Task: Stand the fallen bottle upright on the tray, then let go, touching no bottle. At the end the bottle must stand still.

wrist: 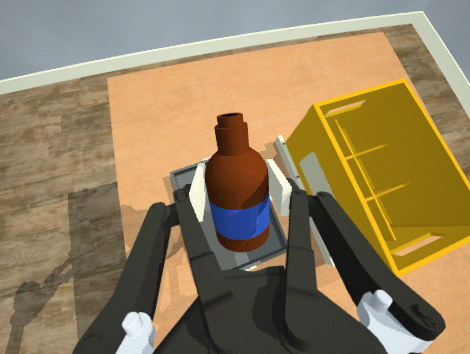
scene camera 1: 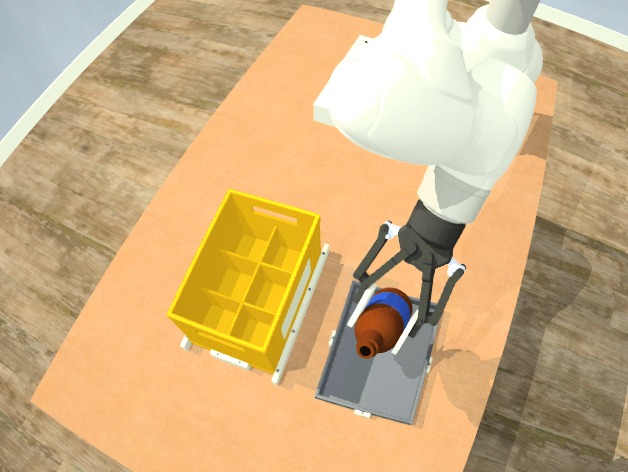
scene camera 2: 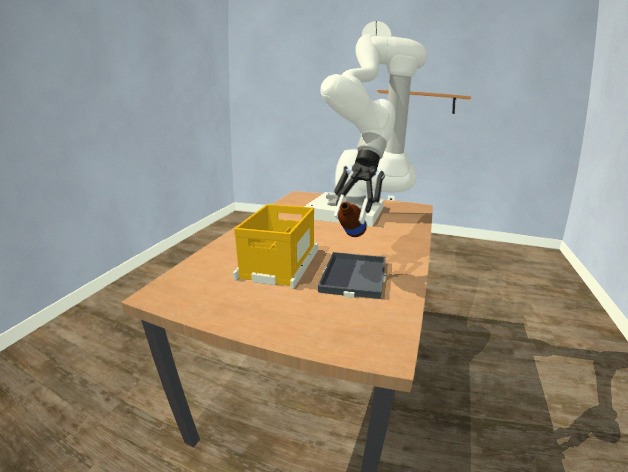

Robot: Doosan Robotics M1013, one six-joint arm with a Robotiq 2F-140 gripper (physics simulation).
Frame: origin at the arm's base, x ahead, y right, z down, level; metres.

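Seen in the pictures: gripper, between the fingertips: [wrist: 236, 172] [scene camera 1: 374, 335] [scene camera 2: 348, 219]; arm's base, origin of its link: [scene camera 2: 350, 203].
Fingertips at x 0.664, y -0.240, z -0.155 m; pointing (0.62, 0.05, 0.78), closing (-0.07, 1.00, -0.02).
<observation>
Pixels of each thing's top centre, then the offset from my fingertips to it. Level surfaces: height alone.
- brown bottle, centre of its top: [wrist: 240, 168] [scene camera 1: 383, 314] [scene camera 2: 351, 197] dy -0.001, dx -0.014, dz -0.065 m
- grey tray, centre of its top: [scene camera 1: 381, 349] [wrist: 228, 210] [scene camera 2: 354, 269] dy -0.015, dx -0.037, dz +0.181 m
- yellow crate, centre of its top: [scene camera 1: 244, 263] [wrist: 402, 163] [scene camera 2: 276, 217] dy +0.259, dx -0.010, dz +0.032 m
- table, height of its surface: dz +0.207 m
A brown bottle [scene camera 1: 378, 324] [scene camera 2: 349, 217] [wrist: 236, 176] with a blue label is held in the air, tilted, its open neck up and toward the front in scene camera 2. My gripper [scene camera 1: 384, 324] [scene camera 2: 351, 210] [wrist: 236, 172] is shut on the bottle, its two white pads on either side of the body. The grey tray [scene camera 1: 373, 400] [scene camera 2: 331, 290] [wrist: 281, 240] lies on the table; in scene camera 2 the bottle hangs well above it, toward the robot's base. In the wrist view the bottle covers part of the tray.
A yellow crate [scene camera 1: 242, 341] [scene camera 2: 263, 258] [wrist: 367, 200] with compartments stands beside the tray, held by white rails [scene camera 1: 302, 312] [scene camera 2: 304, 266]. Small white blocks sit at the tray's edges. The robot's white base plate [scene camera 2: 317, 205] is at the back of the table [scene camera 1: 203, 406] [scene camera 2: 274, 314] [wrist: 175, 110].
</observation>
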